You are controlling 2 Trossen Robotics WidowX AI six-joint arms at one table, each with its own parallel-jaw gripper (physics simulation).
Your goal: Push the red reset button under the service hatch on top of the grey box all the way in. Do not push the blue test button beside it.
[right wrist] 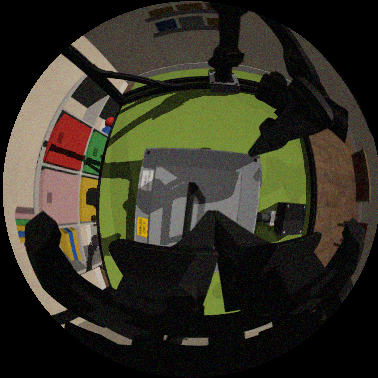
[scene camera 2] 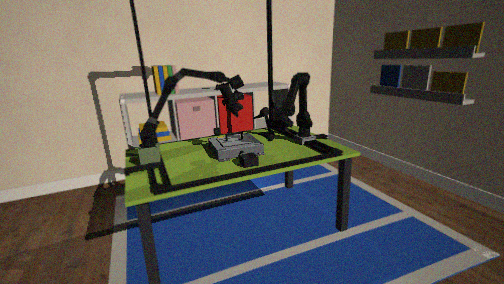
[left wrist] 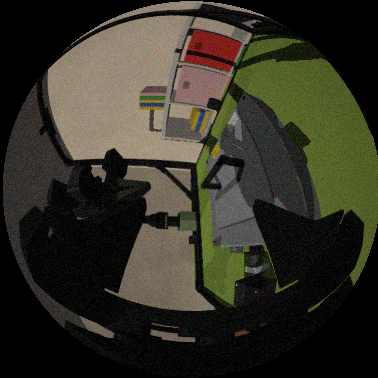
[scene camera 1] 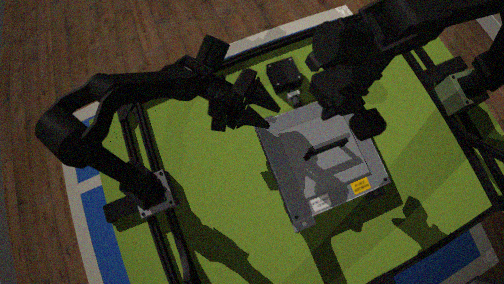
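Note:
The grey box (scene camera 1: 290, 180) (scene camera 2: 234, 150) (left wrist: 281, 169) (right wrist: 197, 158) lies on the green table. Its service hatch (scene camera 1: 315, 131) lies shut, with a black handle (scene camera 1: 327, 147) (left wrist: 223, 170) (right wrist: 190, 204) on top. My left gripper (scene camera 1: 273, 118) (scene camera 2: 260, 114) (left wrist: 201, 204) is open and empty, with its fingertips at the box's upper left corner. It also shows in the right wrist view (right wrist: 278, 137). My right gripper (scene camera 1: 328, 114) (scene camera 2: 235, 111) (right wrist: 211, 215) is shut and empty. It hangs above the hatch's far edge, pointing down towards the handle.
A small black block (scene camera 1: 283, 73) (scene camera 2: 248, 159) (right wrist: 291, 218) with a short plug stands close to the box's far side. Black frame rails (scene camera 1: 152, 146) run along the table edges. A yellow label (scene camera 1: 360, 186) marks the box. A shelf with coloured bins (scene camera 2: 194, 115) stands behind the table.

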